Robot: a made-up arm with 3 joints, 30 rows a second.
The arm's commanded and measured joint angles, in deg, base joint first. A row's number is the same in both.
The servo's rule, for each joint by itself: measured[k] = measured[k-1] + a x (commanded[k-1-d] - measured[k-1]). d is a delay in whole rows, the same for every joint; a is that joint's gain. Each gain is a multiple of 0.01, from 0.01 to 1. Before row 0 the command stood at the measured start. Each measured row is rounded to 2 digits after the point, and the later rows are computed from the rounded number. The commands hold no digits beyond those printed.
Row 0, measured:
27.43 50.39 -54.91
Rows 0 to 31, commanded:
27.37 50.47 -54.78
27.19 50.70 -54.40
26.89 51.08 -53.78
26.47 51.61 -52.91
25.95 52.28 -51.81
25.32 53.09 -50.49
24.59 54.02 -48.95
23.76 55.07 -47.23
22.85 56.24 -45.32
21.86 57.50 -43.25
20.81 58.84 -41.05
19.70 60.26 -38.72
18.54 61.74 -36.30
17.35 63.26 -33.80
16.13 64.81 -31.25
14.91 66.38 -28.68
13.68 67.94 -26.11
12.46 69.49 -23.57
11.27 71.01 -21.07
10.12 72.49 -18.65
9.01 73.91 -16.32
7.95 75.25 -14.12
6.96 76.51 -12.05
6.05 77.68 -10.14
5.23 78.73 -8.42
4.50 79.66 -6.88
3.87 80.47 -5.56
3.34 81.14 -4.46
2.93 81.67 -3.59
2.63 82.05 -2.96
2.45 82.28 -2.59
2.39 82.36 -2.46
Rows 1 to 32, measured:
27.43 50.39 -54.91
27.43 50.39 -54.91
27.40 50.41 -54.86
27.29 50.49 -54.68
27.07 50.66 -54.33
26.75 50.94 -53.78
26.32 51.33 -53.01
25.78 51.84 -52.03
25.14 52.47 -50.83
24.39 53.22 -49.43
23.56 54.10 -47.83
22.64 55.09 -46.04
21.65 56.18 -44.09
20.60 57.36 -42.00
19.49 58.63 -39.78
18.33 59.97 -37.45
17.14 61.37 -35.03
15.94 62.82 -32.55
14.72 64.30 -30.04
13.50 65.81 -27.52
12.30 67.32 -25.00
11.12 68.82 -22.52
9.98 70.30 -20.10
8.88 71.74 -17.77
7.84 73.12 -15.54
6.87 74.44 -13.43
5.98 75.68 -11.48
5.18 76.83 -9.69
4.47 77.89 -8.08
3.86 78.83 -6.67
3.36 79.65 -5.47
2.97 80.35 -4.49
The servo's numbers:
d 2
a 0.54 0.29 0.39

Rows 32 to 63, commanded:
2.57 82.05 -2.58
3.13 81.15 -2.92
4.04 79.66 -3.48
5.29 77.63 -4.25
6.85 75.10 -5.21
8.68 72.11 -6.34
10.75 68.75 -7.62
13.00 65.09 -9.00
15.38 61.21 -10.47
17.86 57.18 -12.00
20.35 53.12 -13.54
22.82 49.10 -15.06
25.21 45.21 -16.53
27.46 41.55 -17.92
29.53 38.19 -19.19
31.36 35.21 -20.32
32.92 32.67 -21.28
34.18 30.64 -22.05
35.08 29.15 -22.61
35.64 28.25 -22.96
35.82 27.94 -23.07
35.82 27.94 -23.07
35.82 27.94 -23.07
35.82 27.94 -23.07
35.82 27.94 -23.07
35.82 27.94 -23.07
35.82 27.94 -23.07
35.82 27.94 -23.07
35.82 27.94 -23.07
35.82 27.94 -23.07
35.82 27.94 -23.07
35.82 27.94 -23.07
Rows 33 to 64, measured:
2.69 80.91 -3.75
2.53 81.33 -3.25
2.55 81.54 -2.99
2.86 81.43 -2.96
3.50 80.92 -3.16
4.47 79.97 -3.59
5.76 78.56 -4.22
7.34 76.69 -5.05
9.18 74.39 -6.05
11.24 71.69 -7.20
13.48 68.65 -8.48
15.85 65.32 -9.85
18.28 61.78 -11.29
20.73 58.10 -12.76
23.15 54.36 -14.23
25.48 50.65 -15.67
27.67 47.04 -17.04
29.66 43.61 -18.32
31.42 40.44 -19.47
32.91 37.60 -20.48
34.08 35.15 -21.31
34.92 33.15 -21.95
35.41 31.64 -22.39
35.63 30.57 -22.66
35.73 29.81 -22.82
35.78 29.27 -22.92
35.80 28.88 -22.98
35.81 28.61 -23.02
35.82 28.42 -23.04
35.82 28.28 -23.05
35.82 28.18 -23.06
35.82 28.11 -23.06

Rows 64 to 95, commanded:
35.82 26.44 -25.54
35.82 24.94 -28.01
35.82 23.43 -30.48
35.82 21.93 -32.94
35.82 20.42 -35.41
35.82 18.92 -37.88
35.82 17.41 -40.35
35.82 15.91 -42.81
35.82 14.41 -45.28
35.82 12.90 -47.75
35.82 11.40 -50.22
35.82 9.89 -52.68
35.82 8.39 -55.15
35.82 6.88 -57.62
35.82 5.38 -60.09
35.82 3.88 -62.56
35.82 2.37 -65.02
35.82 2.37 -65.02
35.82 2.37 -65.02
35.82 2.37 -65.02
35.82 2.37 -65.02
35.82 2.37 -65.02
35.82 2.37 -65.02
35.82 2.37 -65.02
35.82 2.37 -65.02
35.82 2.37 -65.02
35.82 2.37 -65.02
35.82 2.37 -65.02
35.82 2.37 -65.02
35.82 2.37 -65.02
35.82 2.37 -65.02
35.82 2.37 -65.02
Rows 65 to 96, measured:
35.82 28.06 -23.06
35.82 28.03 -23.06
35.82 27.57 -24.03
35.82 26.81 -25.58
35.82 25.83 -27.49
35.82 24.70 -29.62
35.82 23.46 -31.88
35.82 22.14 -34.22
35.82 20.77 -36.61
35.82 19.36 -39.03
35.82 17.92 -41.47
35.82 16.46 -43.92
35.82 14.99 -46.38
35.82 13.51 -48.84
35.82 12.03 -51.30
35.82 10.54 -53.76
35.82 9.04 -56.23
35.82 7.54 -58.70
35.82 6.04 -61.16
35.82 4.98 -62.67
35.82 4.22 -63.59
35.82 3.68 -64.15
35.82 3.30 -64.49
35.82 3.03 -64.70
35.82 2.84 -64.82
35.82 2.70 -64.90
35.82 2.60 -64.95
35.82 2.53 -64.98
35.82 2.48 -65.00
35.82 2.45 -65.01
35.82 2.43 -65.01
35.82 2.41 -65.01

